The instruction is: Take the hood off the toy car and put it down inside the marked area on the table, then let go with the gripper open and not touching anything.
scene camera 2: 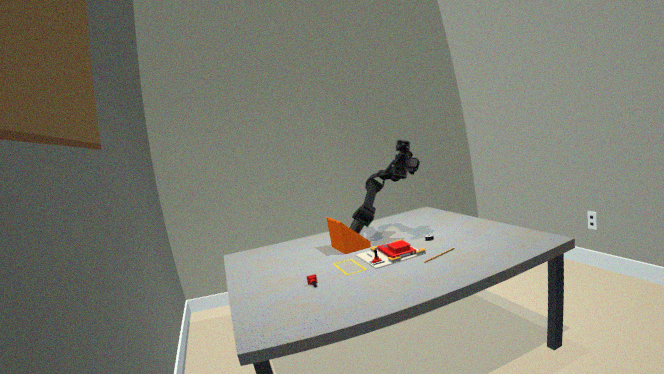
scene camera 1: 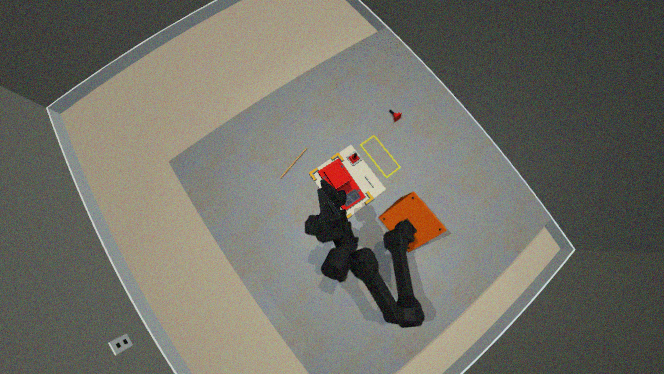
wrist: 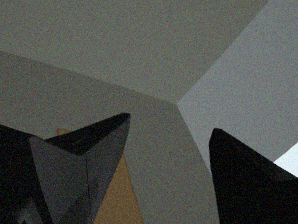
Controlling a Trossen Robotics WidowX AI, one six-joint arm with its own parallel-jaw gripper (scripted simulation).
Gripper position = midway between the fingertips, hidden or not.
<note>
In view: my gripper (scene camera 1: 320, 184).
My gripper also shows in the wrist view (wrist: 171, 129).
</note>
